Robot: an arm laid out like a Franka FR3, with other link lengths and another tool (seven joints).
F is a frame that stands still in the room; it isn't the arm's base.
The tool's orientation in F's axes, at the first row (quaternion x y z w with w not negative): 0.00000 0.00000 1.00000 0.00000
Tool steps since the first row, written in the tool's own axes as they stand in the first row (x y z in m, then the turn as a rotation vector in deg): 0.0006 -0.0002 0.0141 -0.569 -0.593 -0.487; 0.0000 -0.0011 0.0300 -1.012 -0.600 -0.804; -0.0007 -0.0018 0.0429 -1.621 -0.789 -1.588; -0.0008 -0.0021 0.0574 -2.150 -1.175 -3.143; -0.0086 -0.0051 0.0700 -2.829 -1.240 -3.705; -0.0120 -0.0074 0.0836 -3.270 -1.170 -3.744; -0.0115 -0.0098 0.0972 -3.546 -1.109 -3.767; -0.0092 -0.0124 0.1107 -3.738 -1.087 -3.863; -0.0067 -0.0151 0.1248 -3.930 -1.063 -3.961; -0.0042 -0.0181 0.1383 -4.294 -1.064 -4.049; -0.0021 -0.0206 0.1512 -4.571 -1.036 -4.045; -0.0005 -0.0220 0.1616 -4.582 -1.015 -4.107; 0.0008 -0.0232 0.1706 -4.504 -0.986 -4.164
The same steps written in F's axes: -0.0006 0.0002 0.0141 0.569 0.593 -0.487; 0.0000 0.0011 0.0300 1.012 0.600 -0.804; 0.0007 0.0018 0.0429 1.621 0.789 -1.588; 0.0008 0.0021 0.0574 2.150 1.175 -3.143; 0.0086 0.0051 0.0700 2.829 1.240 -3.705; 0.0120 0.0074 0.0836 3.270 1.170 -3.744; 0.0115 0.0098 0.0972 3.546 1.109 -3.767; 0.0092 0.0124 0.1107 3.738 1.087 -3.863; 0.0067 0.0151 0.1248 3.930 1.063 -3.961; 0.0042 0.0181 0.1383 4.294 1.064 -4.049; 0.0021 0.0206 0.1512 4.571 1.036 -4.045; 0.0005 0.0220 0.1616 4.582 1.015 -4.107; -0.0008 0.0232 0.1706 4.504 0.986 -4.164
